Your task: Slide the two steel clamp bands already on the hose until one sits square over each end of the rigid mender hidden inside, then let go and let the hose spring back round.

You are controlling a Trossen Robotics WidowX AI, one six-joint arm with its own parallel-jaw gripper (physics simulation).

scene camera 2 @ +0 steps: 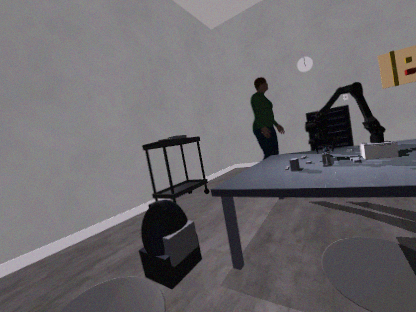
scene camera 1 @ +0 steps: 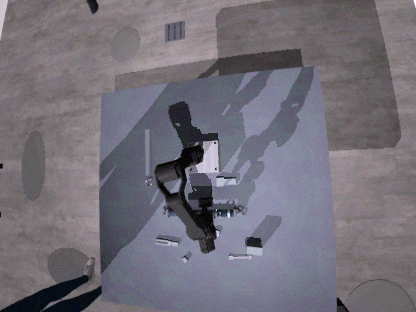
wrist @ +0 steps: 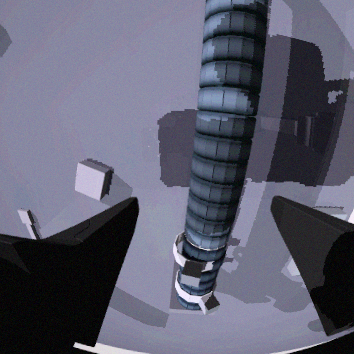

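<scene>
The ribbed blue-grey hose (wrist: 220,145) (scene camera 1: 227,213) runs down the wrist view between the open fingers; part of it is hidden under the arm in the overhead view. One steel clamp band (wrist: 178,249), with a dark block on it, is around the hose near its lower end in the wrist view. A second steel band (wrist: 186,294) sits around the very end, with a small gap between the bands. The mender is hidden inside. My gripper (wrist: 206,203) is open, one fingertip on each side of the hose, apart from it, with both bands below the fingertip line in the wrist view.
A white plate (scene camera 1: 212,157) lies near the arm base, with a white block (scene camera 1: 227,181) beside it. A long rod (scene camera 1: 147,152) lies left. Toward the front are a white clip-like piece (scene camera 1: 166,242), a small piece (scene camera 1: 185,258), a thin bar (scene camera 1: 240,257) and a block (scene camera 1: 254,249).
</scene>
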